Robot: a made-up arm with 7 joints.
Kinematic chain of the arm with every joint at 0, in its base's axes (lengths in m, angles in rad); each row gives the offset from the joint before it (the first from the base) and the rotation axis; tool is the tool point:
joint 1: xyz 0 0 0 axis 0 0.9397 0.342
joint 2: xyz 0 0 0 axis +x
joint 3: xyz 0 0 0 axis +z
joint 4: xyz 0.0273 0 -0.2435 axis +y
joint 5: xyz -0.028 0 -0.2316 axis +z
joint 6: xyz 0 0 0 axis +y
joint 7: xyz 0 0 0 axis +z
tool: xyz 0 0 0
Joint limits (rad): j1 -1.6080..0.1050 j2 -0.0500..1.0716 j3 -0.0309..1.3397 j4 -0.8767..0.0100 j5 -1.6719..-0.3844 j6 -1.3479..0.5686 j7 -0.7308..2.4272
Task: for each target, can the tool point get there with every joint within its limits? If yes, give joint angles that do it. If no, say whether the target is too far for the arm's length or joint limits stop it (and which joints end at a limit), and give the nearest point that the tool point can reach.
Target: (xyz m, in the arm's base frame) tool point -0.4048 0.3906 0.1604
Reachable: no: too far | nearest point 0.0228 0.4513 -0.0409 | short by 0.477 m
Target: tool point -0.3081 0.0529 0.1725
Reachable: no: joint limits stop it (at a limit: joint 1, joint 2, joint 3, joint 4) | nearest point 0.0228 0.4513 -0.0409 | short by 0.560 m
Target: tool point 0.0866 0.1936 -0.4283
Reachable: yes | joints -0.0345 0.3957 0.1878 -0.3115 -0.7080 -0.0272 0.0702
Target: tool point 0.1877 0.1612 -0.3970
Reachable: yes | joints -0.2849 0.0926 1.1481 -0.6522 -0.8803 -1.1397 0.5053
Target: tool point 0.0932 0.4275 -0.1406
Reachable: yes | joints -0.0245 0.9116 1.0470 -0.7933 -1.1375 0.2724 1.8212
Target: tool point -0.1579 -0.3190 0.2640
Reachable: no: joint limits stop it (at a limit: joint 1, joint 2, joint 3, joint 4) | nearest point 0.3712 -0.2247 0.1324 | short by 0.553 m
